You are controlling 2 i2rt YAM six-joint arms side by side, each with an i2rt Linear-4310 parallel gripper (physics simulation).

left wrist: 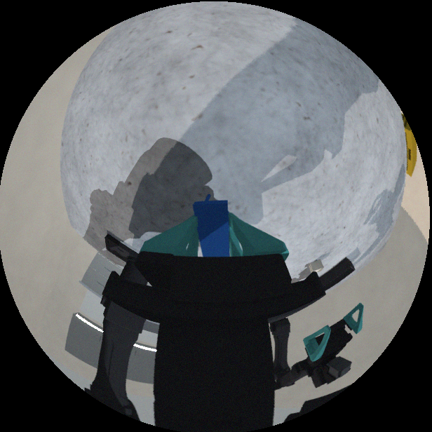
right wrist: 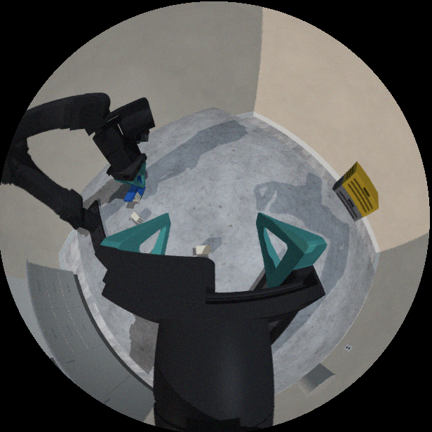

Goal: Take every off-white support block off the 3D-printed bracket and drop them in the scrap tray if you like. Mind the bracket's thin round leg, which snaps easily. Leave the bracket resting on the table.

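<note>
The blue bracket (left wrist: 213, 227) (right wrist: 131, 194) is held above the table by my left gripper (left wrist: 213, 217) (right wrist: 139, 185), which is shut on it. A thin blue stub (left wrist: 208, 198) sticks out beyond its top edge in the left wrist view. An off-white support block (right wrist: 136, 198) shows against the bracket's lower side in the right wrist view. One loose off-white block (right wrist: 136, 217) lies on the table below the bracket. Another (right wrist: 202, 250) lies near my right gripper's base. My right gripper (right wrist: 212, 217) (left wrist: 347, 315) is open and empty, away from the bracket. The scrap tray does not show.
The speckled grey table (left wrist: 130, 90) (right wrist: 220, 190) carries broad arm shadows. A yellow and grey box (right wrist: 361, 192) stands by the table's right edge. The black left arm (right wrist: 65, 112) reaches in from the left. A grey panelled unit (right wrist: 55, 310) lies beyond the lower left edge.
</note>
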